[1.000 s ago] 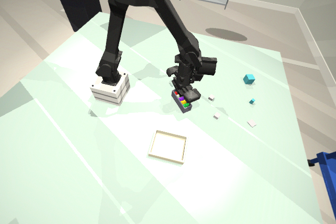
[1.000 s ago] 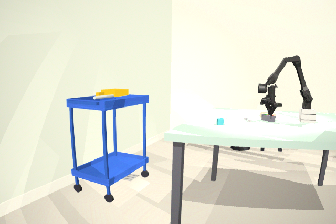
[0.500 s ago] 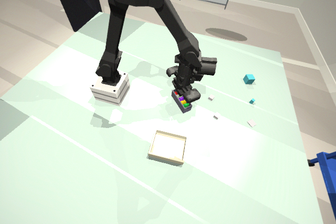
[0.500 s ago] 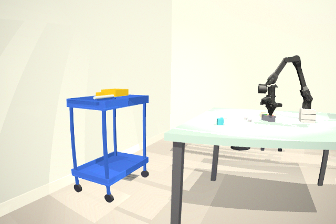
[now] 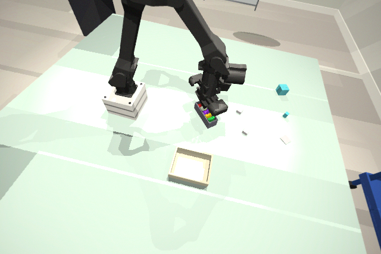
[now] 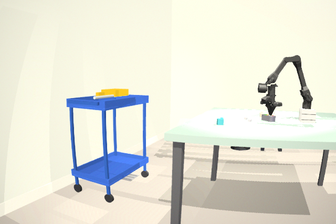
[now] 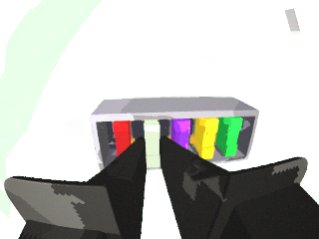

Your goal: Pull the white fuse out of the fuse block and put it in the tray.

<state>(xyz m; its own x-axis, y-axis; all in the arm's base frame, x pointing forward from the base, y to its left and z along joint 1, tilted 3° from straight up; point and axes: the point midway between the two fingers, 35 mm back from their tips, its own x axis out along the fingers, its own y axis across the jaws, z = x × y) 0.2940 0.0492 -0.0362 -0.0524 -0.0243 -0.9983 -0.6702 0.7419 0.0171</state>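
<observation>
My gripper tip is now 1 cm to the right of the red fuse, 1 cm past it and 1 cm above it. Round my gripper tip: yellow fuse (3 cm to the right, 2 cm ahead, 1 cm below); white fuse (1 cm below); purple fuse (1 cm to the right, 1 cm below, 1 cm ahead).
</observation>
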